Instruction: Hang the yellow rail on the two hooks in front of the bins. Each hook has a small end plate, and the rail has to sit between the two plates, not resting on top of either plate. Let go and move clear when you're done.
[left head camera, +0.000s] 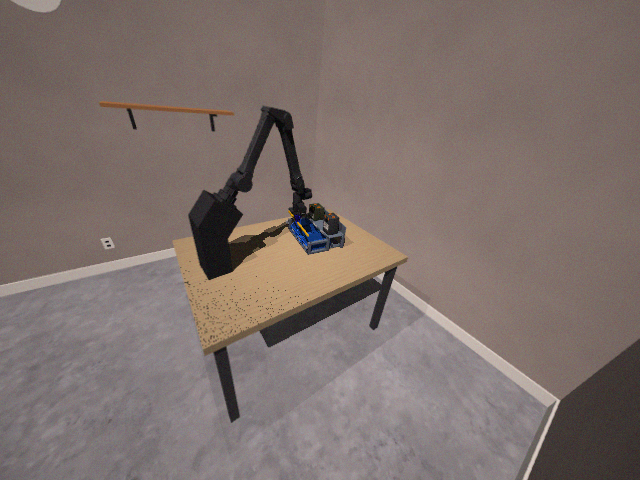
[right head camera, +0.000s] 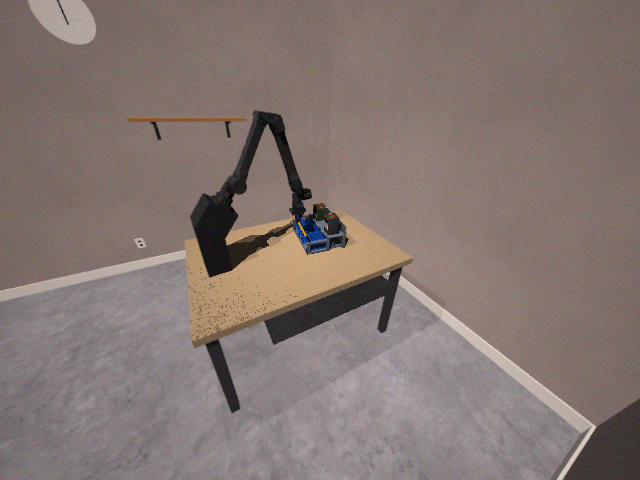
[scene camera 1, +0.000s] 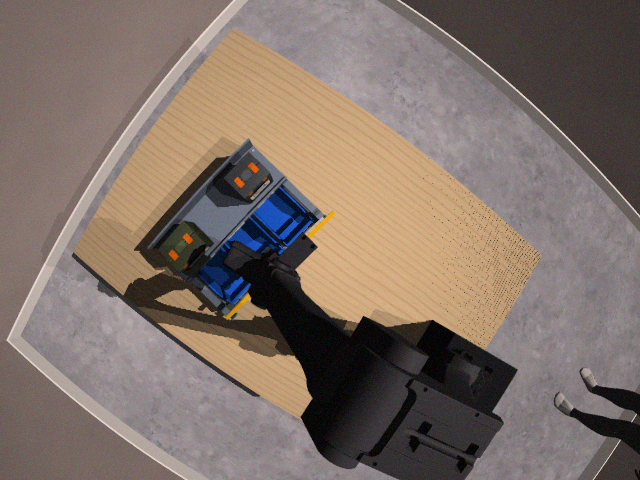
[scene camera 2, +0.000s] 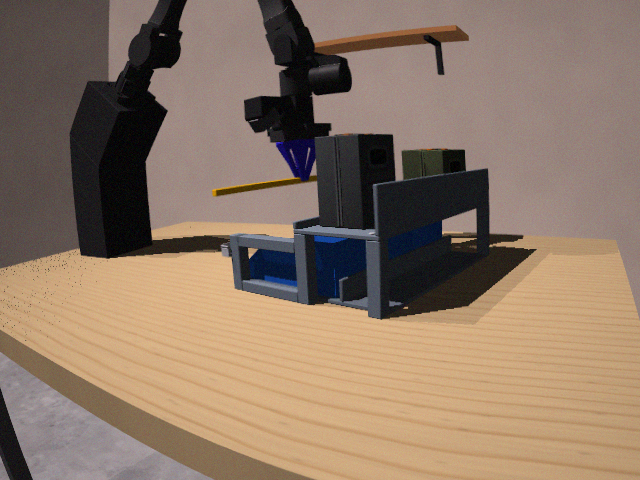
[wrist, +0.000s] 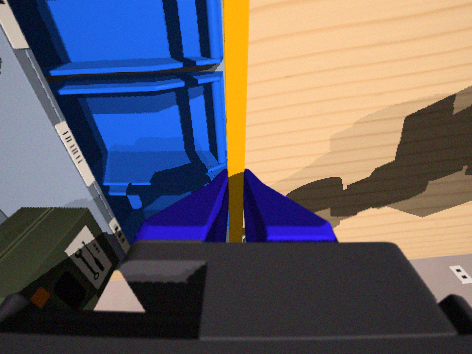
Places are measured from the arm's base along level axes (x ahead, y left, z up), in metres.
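Pixels of known places: gripper, fingertip midpoint: (left head camera: 297, 222) (right head camera: 298, 222) (scene camera 2: 302, 181) (wrist: 236, 177); arm's base, link origin: (left head camera: 223, 202) (right head camera: 220, 204) (scene camera 2: 127, 95).
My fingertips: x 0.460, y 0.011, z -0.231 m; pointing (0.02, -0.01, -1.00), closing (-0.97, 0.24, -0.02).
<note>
For each thing: its top centre in the pictures, then the offset to it from my fingertips. "pt": a spot on its surface instead.
- yellow rail, top centre: (wrist: 235, 174) (scene camera 2: 299, 177) (scene camera 1: 278, 266) (left head camera: 297, 221) (right head camera: 298, 222) 0.002 m back, 0.007 m right, 0.007 m up
- small grey hook, surface spot: (scene camera 2: 225, 249) pt 0.040 m back, 0.181 m right, 0.086 m down
- dark grey toolbox, top centre: (scene camera 2: 354, 133) (scene camera 1: 246, 174) (right head camera: 331, 215) (left head camera: 331, 215) 0.170 m ahead, 0.150 m right, 0.075 m up
- olive toolbox, top centre: (wrist: 4, 325) (scene camera 2: 434, 148) (scene camera 1: 180, 246) (left head camera: 316, 205) (right head camera: 320, 205) 0.223 m ahead, 0.075 m left, 0.050 m up
The yellow rail (left head camera: 303, 228) (right head camera: 302, 229) (scene camera 1: 321, 224) (scene camera 2: 248, 187) (wrist: 237, 75) is level in the air, well above the table. My gripper (scene camera 2: 305, 178) (wrist: 236, 177) points down and is shut on the rail, with lengths of it sticking out on both sides. From above, the rail runs along the front edge of the rack, over the front of the blue bins (scene camera 1: 281, 214) (scene camera 2: 273, 268) (wrist: 135, 35). One small grey hook (scene camera 2: 225, 249) shows at the rack's front corner, below the rail's height. The other hook is not clear in these views.
The grey rack (scene camera 1: 206, 214) (scene camera 2: 305, 268) carries a dark grey toolbox (scene camera 1: 242, 175) (scene camera 2: 356, 180) and an olive toolbox (scene camera 1: 178, 248) (scene camera 2: 434, 162) on its upper shelf, behind the bins and close to my gripper. An orange wall shelf (left head camera: 165, 107) (scene camera 2: 392, 38) is on the wall.
</note>
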